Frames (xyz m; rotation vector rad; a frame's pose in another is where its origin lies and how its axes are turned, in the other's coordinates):
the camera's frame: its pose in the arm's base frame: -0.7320 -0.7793 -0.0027 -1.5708 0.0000 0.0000
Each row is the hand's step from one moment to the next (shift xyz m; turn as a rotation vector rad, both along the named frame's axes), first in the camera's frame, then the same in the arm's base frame.
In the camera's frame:
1: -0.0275 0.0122 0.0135 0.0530 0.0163 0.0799
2: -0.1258 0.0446 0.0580 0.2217 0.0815 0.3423
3: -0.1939 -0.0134 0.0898 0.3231 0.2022 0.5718
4: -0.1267 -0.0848 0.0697 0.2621 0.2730 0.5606
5: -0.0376 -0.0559 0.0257 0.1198 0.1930 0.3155
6: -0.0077 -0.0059 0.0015 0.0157 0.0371 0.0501
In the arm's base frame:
1: -0.0275 0.0135 -0.0122 0.0530 0.0799 -0.0163
2: -0.1258 0.0580 -0.0446 0.2217 0.3423 -0.0815
3: -0.1939 0.0898 0.0134 0.3231 0.5718 -0.2022
4: -0.1267 0.0697 0.0848 0.2621 0.5606 -0.2730
5: -0.0376 0.0257 0.0559 0.1198 0.3155 -0.1930
6: -0.0077 0.0015 0.0059 0.0157 0.0501 -0.0371

